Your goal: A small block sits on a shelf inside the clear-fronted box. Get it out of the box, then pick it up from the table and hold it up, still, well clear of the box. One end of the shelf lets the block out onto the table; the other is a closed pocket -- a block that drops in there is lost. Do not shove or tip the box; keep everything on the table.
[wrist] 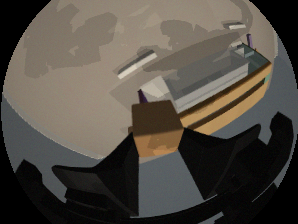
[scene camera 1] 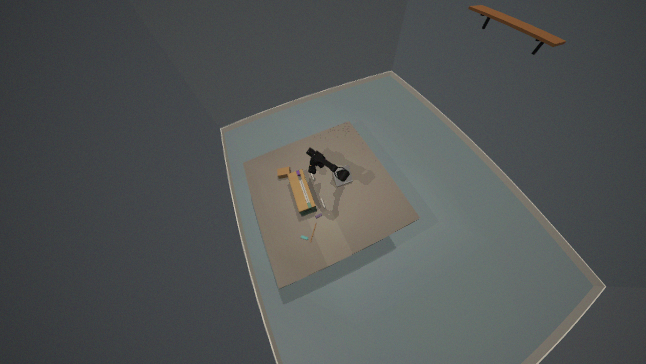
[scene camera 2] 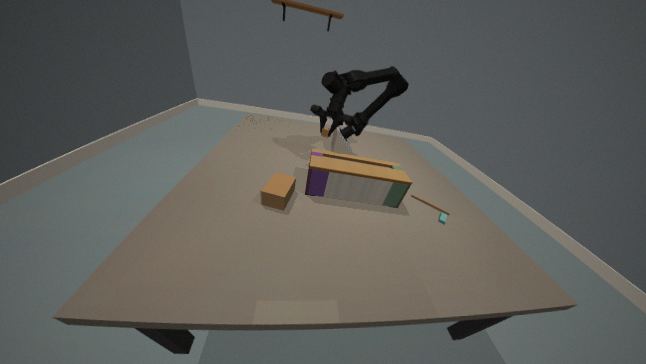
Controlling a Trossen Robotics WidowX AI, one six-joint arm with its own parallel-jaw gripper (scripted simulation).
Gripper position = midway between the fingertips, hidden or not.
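Observation:
You can see my gripper (scene camera 2: 324,134) from out there. From the wrist, I'm seeing a block (wrist: 156,128), and my gripper (wrist: 154,132) shows there too.

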